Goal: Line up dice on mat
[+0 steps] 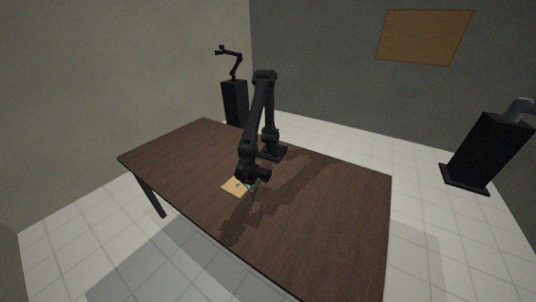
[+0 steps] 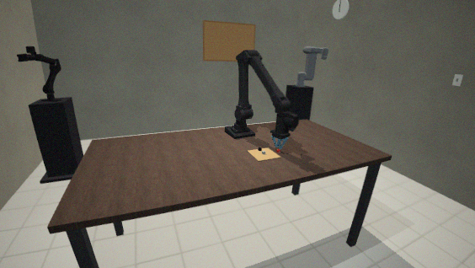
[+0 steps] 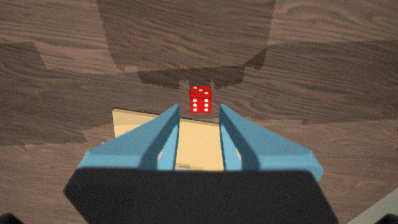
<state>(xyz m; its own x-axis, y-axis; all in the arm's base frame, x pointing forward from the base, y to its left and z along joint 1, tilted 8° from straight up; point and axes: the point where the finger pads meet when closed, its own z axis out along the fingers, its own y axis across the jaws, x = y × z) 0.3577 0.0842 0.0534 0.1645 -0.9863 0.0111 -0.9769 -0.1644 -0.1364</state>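
Right now my hand is 20 mm above the red die. Round my hand: white die 100 mm to the right, 20 mm below; then black die 50 mm behind, 100 mm to the right, 20 mm below; then tan mat 100 mm to the right, 30 mm below.
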